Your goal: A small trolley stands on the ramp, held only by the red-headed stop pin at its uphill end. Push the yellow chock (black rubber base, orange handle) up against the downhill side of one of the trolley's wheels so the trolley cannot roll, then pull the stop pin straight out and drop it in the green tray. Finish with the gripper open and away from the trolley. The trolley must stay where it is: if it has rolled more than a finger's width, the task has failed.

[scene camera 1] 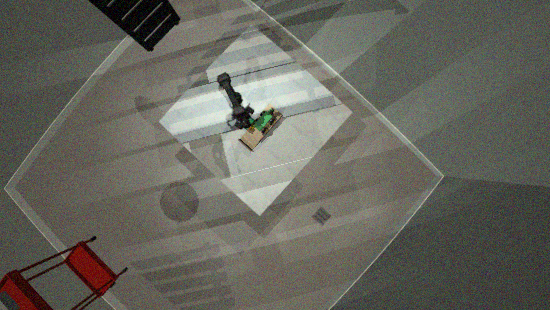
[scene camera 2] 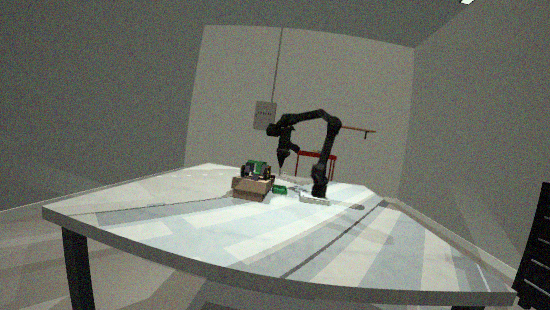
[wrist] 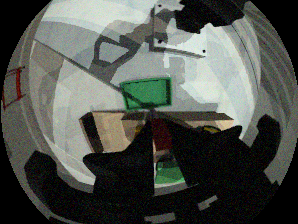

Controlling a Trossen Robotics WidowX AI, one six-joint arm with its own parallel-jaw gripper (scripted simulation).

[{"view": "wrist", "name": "gripper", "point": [156, 122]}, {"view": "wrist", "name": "green trolley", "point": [167, 171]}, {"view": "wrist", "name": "tan ramp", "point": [192, 120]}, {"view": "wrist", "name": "green tray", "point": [154, 92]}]
